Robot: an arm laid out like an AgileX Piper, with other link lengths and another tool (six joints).
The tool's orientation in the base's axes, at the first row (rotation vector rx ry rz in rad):
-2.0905, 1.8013, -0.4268
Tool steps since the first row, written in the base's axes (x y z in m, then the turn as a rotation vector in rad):
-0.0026, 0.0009, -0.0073, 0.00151, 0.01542, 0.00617
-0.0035, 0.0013, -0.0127, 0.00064, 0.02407, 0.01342
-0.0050, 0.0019, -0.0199, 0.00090, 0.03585, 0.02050
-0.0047, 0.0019, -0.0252, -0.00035, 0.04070, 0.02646
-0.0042, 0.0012, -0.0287, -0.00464, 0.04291, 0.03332
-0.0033, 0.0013, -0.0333, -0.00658, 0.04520, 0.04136
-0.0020, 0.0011, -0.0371, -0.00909, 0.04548, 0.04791
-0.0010, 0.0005, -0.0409, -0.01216, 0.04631, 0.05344
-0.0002, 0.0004, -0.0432, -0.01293, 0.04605, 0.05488
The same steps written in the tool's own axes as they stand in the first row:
-0.0013, 0.0054, 0.0054, -0.01502, -0.00614, -0.00385
-0.0018, 0.0086, 0.0099, -0.02370, -0.00976, -0.01015
-0.0026, 0.0131, 0.0157, -0.03530, -0.01472, -0.01561
-0.0026, 0.0152, 0.0206, -0.04027, -0.01692, -0.02117
-0.0018, 0.0164, 0.0239, -0.04309, -0.01649, -0.02907
-0.0018, 0.0176, 0.0284, -0.04563, -0.01867, -0.03697
-0.0014, 0.0182, 0.0324, -0.04627, -0.01942, -0.04392
-0.0007, 0.0191, 0.0362, -0.04753, -0.01929, -0.05017
-0.0005, 0.0195, 0.0386, -0.04739, -0.01922, -0.05181

